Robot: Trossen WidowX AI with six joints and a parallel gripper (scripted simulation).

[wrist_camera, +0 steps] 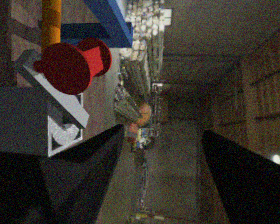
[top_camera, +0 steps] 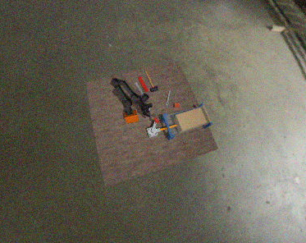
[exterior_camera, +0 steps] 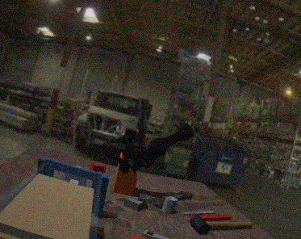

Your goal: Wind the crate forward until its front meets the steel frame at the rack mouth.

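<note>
My gripper tip is 12 cm above the winch handle, 6 cm to the left of it and 2 cm short of it. From my gripper tip the other things lie so: blue steel frame (14 cm ahead, 13 cm below, 12 cm to the right); then winch (20 cm below, 12 cm to the right, 3 cm behind); then red knob (9 cm below, 5 cm ahead, 3 cm to the right).
</note>
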